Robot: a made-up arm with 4 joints.
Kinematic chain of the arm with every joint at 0, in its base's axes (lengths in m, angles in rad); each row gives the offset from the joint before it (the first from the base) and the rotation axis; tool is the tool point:
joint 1: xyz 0 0 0.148 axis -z
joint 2: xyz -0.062 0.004 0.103 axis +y
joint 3: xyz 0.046 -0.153 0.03 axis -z
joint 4: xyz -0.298 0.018 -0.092 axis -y
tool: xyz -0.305 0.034 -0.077
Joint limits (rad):
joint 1: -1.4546..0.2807
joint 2: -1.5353..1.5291
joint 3: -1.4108..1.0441
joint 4: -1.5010..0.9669
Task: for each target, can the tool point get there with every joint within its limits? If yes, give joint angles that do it. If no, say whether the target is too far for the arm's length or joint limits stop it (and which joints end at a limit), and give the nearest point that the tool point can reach.
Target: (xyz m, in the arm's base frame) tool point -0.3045 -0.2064 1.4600
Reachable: no: too far | nearest point -0.2199 -0.1590 0.8118 | short by 0.655 m
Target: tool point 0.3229 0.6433 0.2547
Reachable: no: joint limits stop it (at a limit: joint 2, joint 3) | nearest point 0.1693 0.3374 0.1084 | short by 0.372 m
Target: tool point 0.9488 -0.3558 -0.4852
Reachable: no: too far | nearest point 0.5765 -0.2225 -0.1232 | short by 0.536 m
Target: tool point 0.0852 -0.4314 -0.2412
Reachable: yes | joints -1.0041 -0.9332 -0.3393 -0.1673
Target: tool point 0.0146 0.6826 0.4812
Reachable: no: joint limits stop it (at a limit: joint 1, joint 3) | nearest point -0.0440 0.4357 0.4567 | short by 0.255 m
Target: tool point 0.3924 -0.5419 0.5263
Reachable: yes | joints -1.2563 1.2316 -0.8465 0.2843
